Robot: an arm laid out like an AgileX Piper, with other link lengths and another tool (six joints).
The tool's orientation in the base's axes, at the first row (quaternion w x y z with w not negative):
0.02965 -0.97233 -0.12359 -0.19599
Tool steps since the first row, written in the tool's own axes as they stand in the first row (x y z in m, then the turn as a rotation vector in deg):
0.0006 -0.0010 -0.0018 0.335 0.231 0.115
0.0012 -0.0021 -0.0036 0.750 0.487 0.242
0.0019 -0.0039 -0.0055 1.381 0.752 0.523
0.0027 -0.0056 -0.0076 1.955 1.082 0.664
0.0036 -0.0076 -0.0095 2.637 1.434 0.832
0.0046 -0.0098 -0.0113 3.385 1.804 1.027
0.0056 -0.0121 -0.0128 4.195 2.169 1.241
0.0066 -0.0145 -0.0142 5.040 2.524 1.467
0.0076 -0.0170 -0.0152 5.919 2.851 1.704
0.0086 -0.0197 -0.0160 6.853 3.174 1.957
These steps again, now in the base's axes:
-0.0004 0.0009 0.0019 0.400 -0.135 0.022
-0.0008 0.0019 0.0038 0.883 -0.274 0.064
-0.0013 0.0036 0.0058 1.618 -0.356 0.048
-0.0018 0.0052 0.0081 2.266 -0.529 0.138
-0.0023 0.0072 0.0102 3.026 -0.696 0.245
-0.0026 0.0093 0.0123 3.860 -0.863 0.352
-0.0028 0.0116 0.0141 4.755 -1.008 0.466
-0.0031 0.0140 0.0158 5.683 -1.134 0.583
-0.0032 0.0166 0.0171 6.639 -1.224 0.703
-0.0033 0.0193 0.0183 7.648 -1.296 0.830

